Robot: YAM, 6 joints.
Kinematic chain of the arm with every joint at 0, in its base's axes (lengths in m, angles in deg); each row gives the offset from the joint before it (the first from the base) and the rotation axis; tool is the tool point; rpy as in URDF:
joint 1: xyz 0 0 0.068 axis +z
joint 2: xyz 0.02 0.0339 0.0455 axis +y
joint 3: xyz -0.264 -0.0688 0 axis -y
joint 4: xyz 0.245 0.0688 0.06 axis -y
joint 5: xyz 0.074 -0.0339 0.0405 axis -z
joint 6: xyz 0.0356 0 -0.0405 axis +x
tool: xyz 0 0 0 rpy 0 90 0
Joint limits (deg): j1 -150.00..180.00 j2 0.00..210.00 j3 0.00..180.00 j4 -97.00..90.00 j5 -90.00..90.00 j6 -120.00..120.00
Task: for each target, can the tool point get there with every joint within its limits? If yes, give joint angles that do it. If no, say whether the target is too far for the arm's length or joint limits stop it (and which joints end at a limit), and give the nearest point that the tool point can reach.
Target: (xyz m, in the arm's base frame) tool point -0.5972 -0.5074 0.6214
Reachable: no: too far | nearest point -0.4124 -0.3504 0.4601 | short by 0.291 m
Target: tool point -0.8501 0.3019 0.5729
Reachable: no: too far | nearest point -0.5419 0.1925 0.4026 | short by 0.369 m
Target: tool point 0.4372 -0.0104 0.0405
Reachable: yes | joints -2.73 133.38 64.71 35.90 -16.98 -27.60
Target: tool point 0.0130 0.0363 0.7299
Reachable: yes | joints -86.81 83.18 158.19 31.12 -24.84 28.85
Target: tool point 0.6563 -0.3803 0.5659
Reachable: no: too far | nearest point 0.4791 -0.2776 0.4404 | short by 0.240 m
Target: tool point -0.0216 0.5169 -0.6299
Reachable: no: too far | nearest point -0.0165 0.3939 -0.3498 | short by 0.306 m
